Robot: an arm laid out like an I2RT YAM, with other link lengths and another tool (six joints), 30 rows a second.
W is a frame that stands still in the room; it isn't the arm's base.
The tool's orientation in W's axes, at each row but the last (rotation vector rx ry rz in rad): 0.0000, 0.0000, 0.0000; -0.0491, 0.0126, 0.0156; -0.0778, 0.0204, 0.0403; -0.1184, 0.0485, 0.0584; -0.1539, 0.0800, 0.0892; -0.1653, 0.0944, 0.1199
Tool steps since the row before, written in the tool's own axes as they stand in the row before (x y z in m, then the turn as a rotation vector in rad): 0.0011, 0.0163, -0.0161, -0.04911, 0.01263, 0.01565; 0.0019, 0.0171, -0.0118, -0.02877, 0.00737, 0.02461; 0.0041, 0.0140, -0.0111, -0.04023, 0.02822, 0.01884; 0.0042, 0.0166, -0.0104, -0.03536, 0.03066, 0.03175; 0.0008, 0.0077, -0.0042, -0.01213, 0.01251, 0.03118; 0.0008, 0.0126, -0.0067, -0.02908, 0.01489, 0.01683
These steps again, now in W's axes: 0.0011, 0.0163, -0.0161, -0.04911, 0.01263, 0.01565; 0.0015, 0.0165, -0.0126, -0.02858, 0.00813, 0.02459; 0.0033, 0.0132, -0.0122, -0.04099, 0.02800, 0.01748; 0.0027, 0.0154, -0.0125, -0.03571, 0.03223, 0.02975; -0.0002, 0.0070, -0.0054, -0.01096, 0.01619, 0.02989; -0.0014, 0.0113, -0.0087, -0.02922, 0.01420, 0.01718
